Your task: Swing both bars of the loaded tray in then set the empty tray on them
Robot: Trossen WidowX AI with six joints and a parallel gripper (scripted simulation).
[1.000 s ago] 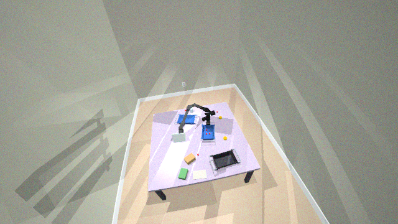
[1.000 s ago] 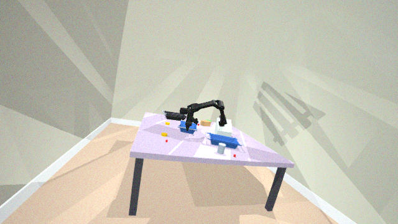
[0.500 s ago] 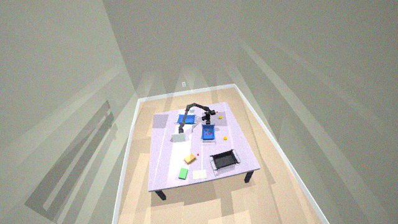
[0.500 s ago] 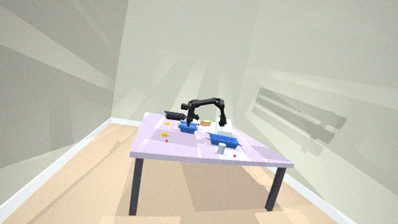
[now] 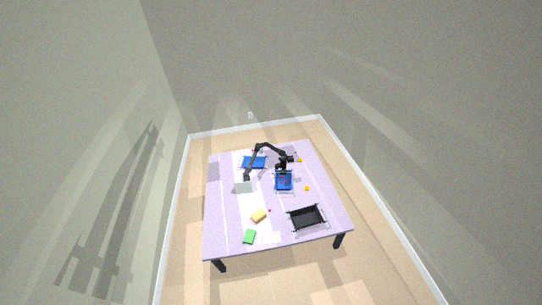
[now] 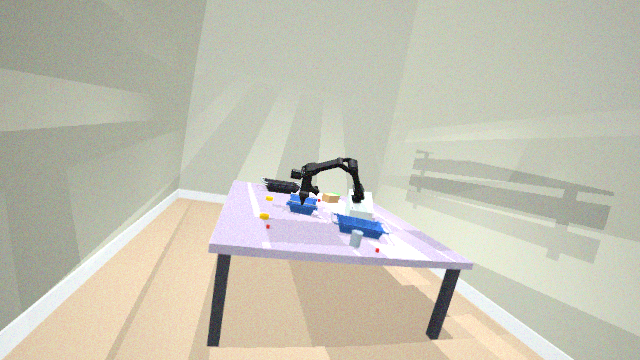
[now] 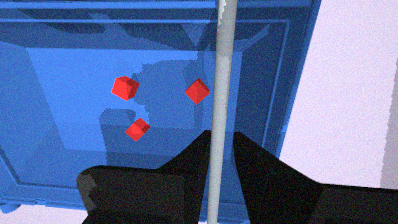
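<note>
Now: gripper tip 280 mm past the blue tray, 260 mm to the right of it and 10 mm above it. Also, from my gripper tip: white slab (270 mm behind, 640 mm to the right, 50 mm below); orange block (340 mm behind, 430 mm to the right, 20 mm below); grey cylinder (170 mm behind, 460 mm to the left, 20 mm below).
</note>
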